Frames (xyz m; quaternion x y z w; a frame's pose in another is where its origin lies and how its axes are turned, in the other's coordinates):
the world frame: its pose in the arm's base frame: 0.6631 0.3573 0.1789 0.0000 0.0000 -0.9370 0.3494
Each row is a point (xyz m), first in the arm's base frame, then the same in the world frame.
Working: the arm's base frame: its pose in the world frame: 0.7351 -0.1641 -0.1789 0.0000 0.0000 0.9370 0.3494

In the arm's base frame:
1: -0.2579 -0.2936 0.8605
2: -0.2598 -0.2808 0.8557
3: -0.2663 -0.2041 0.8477
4: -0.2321 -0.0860 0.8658
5: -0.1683 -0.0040 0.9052
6: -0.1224 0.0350 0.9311
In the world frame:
1: 1.1223 -0.1110 0.6816
2: 1.1154 -0.1220 0.6768
3: 1.0701 -0.1842 0.6688
4: 0.9669 -0.2511 0.6869
5: 0.8650 -0.2713 0.7263
6: 0.8047 -0.2707 0.7522

